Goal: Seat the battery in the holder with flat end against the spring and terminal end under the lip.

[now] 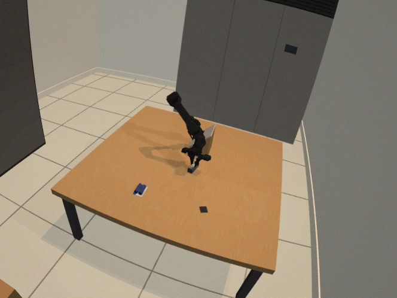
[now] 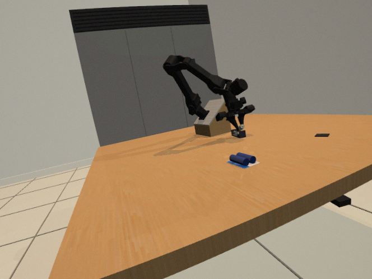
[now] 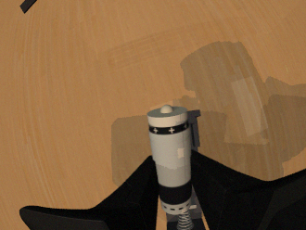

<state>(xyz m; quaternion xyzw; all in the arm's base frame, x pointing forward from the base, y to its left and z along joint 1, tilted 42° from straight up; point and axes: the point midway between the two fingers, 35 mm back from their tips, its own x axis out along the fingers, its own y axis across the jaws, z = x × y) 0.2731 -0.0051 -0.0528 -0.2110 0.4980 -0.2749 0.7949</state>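
Now: gripper tip 1 cm below the battery. Also, from my gripper tip: flat black square (31 cm ahead, 14 cm to the left, 3 cm below); then card (30 cm ahead, 24 cm to the right, 2 cm below).
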